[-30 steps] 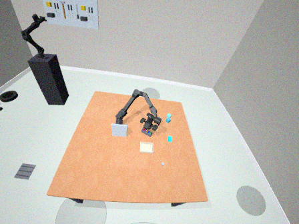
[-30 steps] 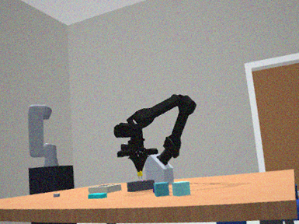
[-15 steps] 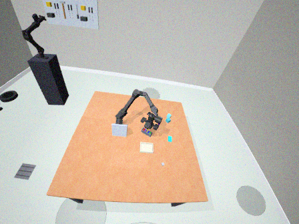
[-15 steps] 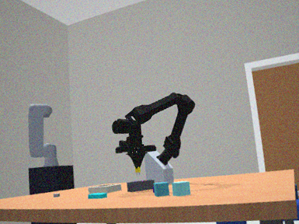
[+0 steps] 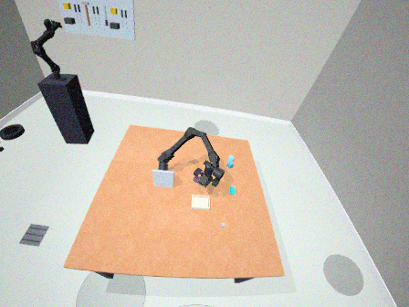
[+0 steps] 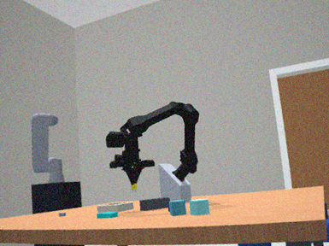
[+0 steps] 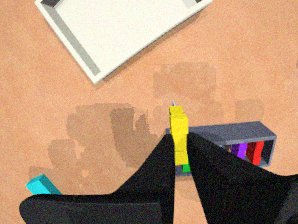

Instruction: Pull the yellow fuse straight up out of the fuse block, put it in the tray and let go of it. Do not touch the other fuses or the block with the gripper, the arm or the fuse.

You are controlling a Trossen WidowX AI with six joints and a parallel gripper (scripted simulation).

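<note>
Now: the cream tray 3 cm behind my gripper tip, 10 cm to the right of it and 10 cm below it. Also, from my gripper tip: blue fuse 1 cm ahead, 7 cm to the left, 8 cm below; then yellow fuse 1 cm below; then green fuse 3 cm ahead, 6 cm to the left, 8 cm below.
</note>
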